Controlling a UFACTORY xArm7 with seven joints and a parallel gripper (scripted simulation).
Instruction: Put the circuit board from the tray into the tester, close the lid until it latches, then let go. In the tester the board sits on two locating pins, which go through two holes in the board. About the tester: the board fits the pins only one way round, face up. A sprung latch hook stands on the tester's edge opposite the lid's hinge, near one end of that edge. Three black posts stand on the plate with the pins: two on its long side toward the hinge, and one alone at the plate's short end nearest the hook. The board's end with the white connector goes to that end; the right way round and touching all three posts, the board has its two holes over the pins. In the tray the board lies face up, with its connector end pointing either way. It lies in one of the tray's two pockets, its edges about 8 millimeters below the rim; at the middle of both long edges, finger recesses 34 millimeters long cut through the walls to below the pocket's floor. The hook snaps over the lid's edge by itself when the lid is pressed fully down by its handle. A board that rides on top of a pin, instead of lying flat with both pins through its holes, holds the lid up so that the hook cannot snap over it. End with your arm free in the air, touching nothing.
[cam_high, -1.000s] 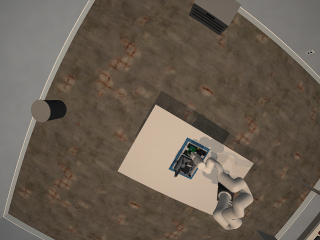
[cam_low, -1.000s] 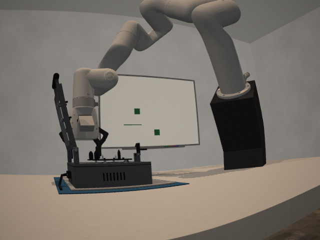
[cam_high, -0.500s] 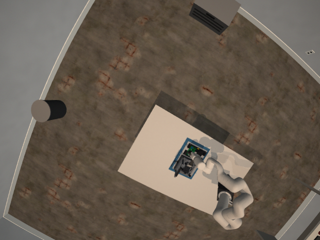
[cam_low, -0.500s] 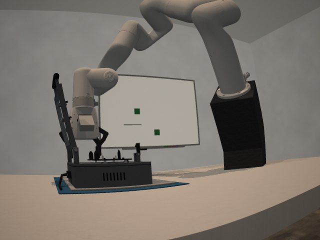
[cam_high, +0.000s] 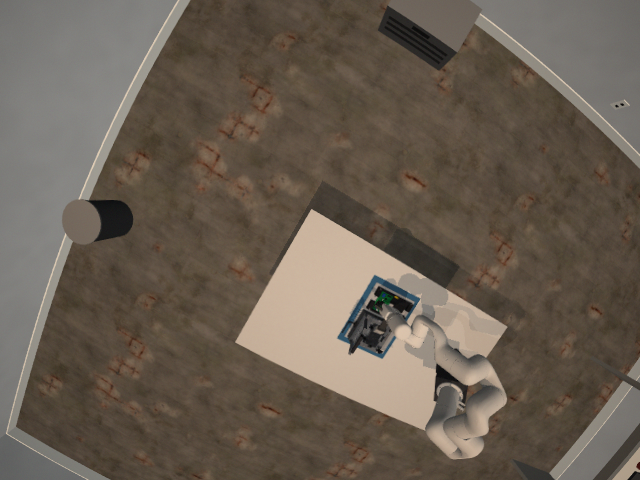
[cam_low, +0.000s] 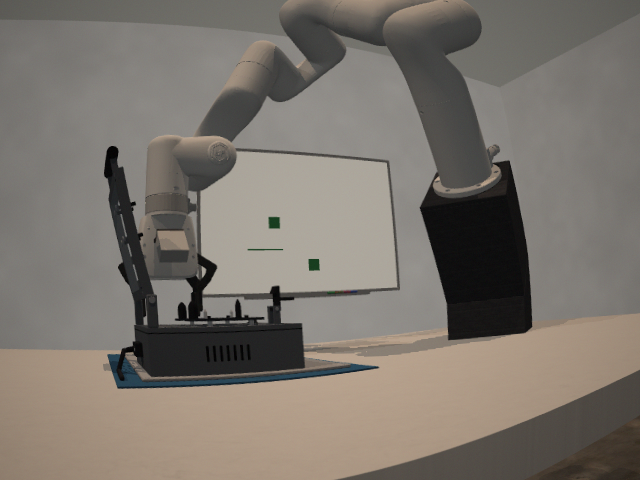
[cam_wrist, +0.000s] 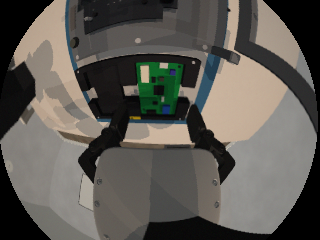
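Right now my hand is 60 mm above the green circuit board. Also, from my hand: lid (170 mm to the left, 100 mm above, 80 mm ahead); latch hook (220 mm to the left, 110 mm behind, 10 mm above).
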